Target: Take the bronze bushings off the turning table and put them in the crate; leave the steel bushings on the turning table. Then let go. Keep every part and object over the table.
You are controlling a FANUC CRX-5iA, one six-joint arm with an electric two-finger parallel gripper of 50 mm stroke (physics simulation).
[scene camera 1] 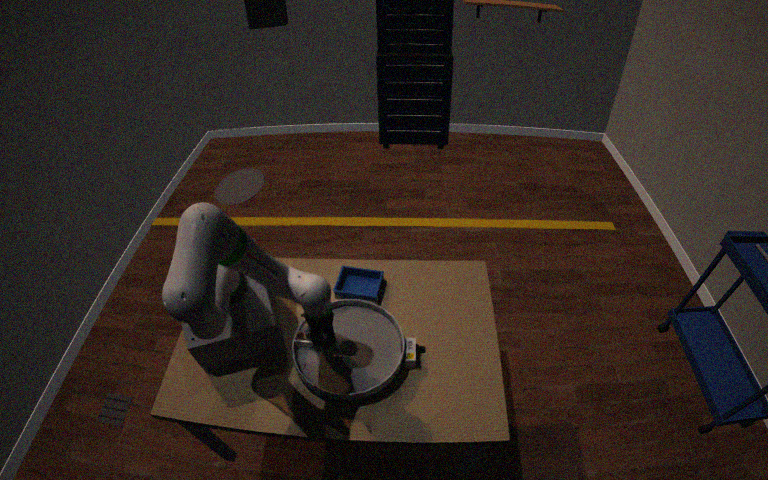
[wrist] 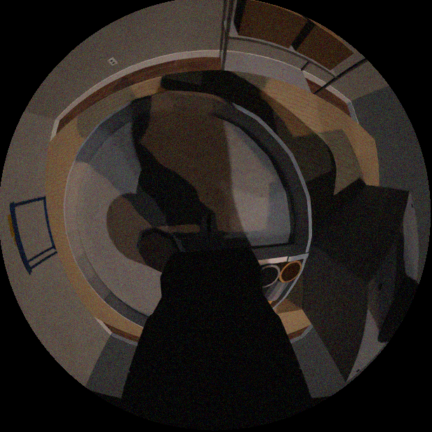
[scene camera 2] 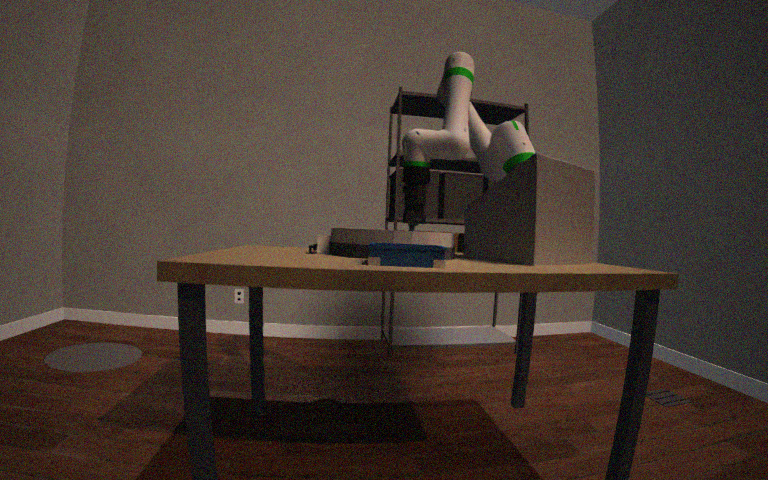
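Seen in the pictures: gripper, between the fingertips: (scene camera 1: 327, 357); arm's base, origin of its link: (scene camera 2: 528, 184).
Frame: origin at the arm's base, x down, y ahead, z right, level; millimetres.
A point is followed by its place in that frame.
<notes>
The round grey turning table (scene camera 1: 379, 323) {x 215, y 559, z -81 mm} (scene camera 2: 353, 235) {x 202, y 582, z -123 mm} (wrist: 96, 250) stands on the wooden table (scene camera 1: 452, 310) {x 267, y 841, z -225 mm} (scene camera 2: 271, 269) {x 274, y 717, z -496 mm}. My gripper (scene camera 1: 320, 343) (scene camera 2: 415, 221) (wrist: 209, 225) is low over the left part of the turning table. Its fingers stand nearly together, shut on a bushing that the gripper body hides. In the wrist view a bronze bushing (wrist: 281, 274) and a darker grey bushing (wrist: 276, 271) stand side by side at the rim, to the right of the fingers and apart from them. The blue crate (scene camera 1: 358, 283) {x 263, y 420, z -305 mm} (scene camera 2: 405, 253) {x 236, y 435, z -353 mm} (wrist: 17, 235) sits just beyond the turning table and looks empty.
The arm's grey pedestal (scene camera 2: 529, 211) {x 107, y 60, z -173 mm} (scene camera 1: 234, 350) {x 176, y 44, z 177 mm} stands beside the turning table. A small white control box (scene camera 1: 411, 351) {x 209, y 701, z 29 mm} sits at its right edge. A dark shelf rack (scene camera 2: 394, 154) stands behind the table. The scene is dim with heavy shadows.
</notes>
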